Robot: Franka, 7 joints.
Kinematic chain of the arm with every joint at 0, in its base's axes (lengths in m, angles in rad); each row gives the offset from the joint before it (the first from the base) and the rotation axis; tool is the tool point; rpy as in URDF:
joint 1: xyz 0 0 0.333 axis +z
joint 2: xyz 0 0 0 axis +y
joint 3: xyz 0 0 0.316 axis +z
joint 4: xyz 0.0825 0 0 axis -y
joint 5: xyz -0.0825 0 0.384 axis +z
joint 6: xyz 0 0 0 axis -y
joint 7: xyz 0.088 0 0 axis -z
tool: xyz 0 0 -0.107 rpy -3.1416 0 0
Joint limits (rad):
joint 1: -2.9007..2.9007
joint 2: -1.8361..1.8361
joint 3: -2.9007..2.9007
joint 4: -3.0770..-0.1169
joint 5: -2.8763..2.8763
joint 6: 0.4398..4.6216
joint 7: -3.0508..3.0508
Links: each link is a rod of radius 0.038 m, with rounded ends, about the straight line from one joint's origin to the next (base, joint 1, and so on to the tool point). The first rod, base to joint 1, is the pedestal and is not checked.
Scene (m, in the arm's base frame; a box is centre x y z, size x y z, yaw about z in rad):
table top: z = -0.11
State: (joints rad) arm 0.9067 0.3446 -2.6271 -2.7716 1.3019 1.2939 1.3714
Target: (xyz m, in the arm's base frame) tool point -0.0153 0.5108 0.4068
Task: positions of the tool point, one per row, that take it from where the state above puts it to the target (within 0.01 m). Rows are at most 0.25 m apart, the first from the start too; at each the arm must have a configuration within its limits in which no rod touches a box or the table.
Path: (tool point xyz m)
1: 0.2276 -0.2725 0.3411
2: 0.3600 -0.1462 0.3540
3: 0.4189 0.0460 0.3650
4: 0.3722 0.2585 0.3760
5: 0.2170 0.4318 0.3892
6: -0.0153 0.5108 0.4068

